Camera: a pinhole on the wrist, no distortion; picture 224 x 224 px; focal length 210.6 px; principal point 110.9 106.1 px. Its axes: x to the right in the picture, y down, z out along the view. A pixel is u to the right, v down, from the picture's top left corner.
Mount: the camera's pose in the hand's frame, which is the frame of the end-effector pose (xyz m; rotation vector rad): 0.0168 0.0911 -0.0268 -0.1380 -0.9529 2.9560
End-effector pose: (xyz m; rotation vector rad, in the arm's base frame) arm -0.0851 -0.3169 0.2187 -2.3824 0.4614 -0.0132
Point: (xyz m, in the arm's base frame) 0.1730 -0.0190 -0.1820
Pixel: 19 12
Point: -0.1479 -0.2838 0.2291
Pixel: outside the picture
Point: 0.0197 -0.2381 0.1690
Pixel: 21 157
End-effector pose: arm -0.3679 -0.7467 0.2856 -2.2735 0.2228 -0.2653
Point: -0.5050 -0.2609 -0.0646
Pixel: 207 23
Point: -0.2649 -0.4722 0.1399
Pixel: 92 69
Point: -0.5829 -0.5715 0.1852
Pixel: outside the picture
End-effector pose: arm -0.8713 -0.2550 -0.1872 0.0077 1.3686 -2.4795
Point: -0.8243 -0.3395 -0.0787
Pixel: 147 114
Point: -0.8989 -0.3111 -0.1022
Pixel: 77 163
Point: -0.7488 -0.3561 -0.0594
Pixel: 203 86
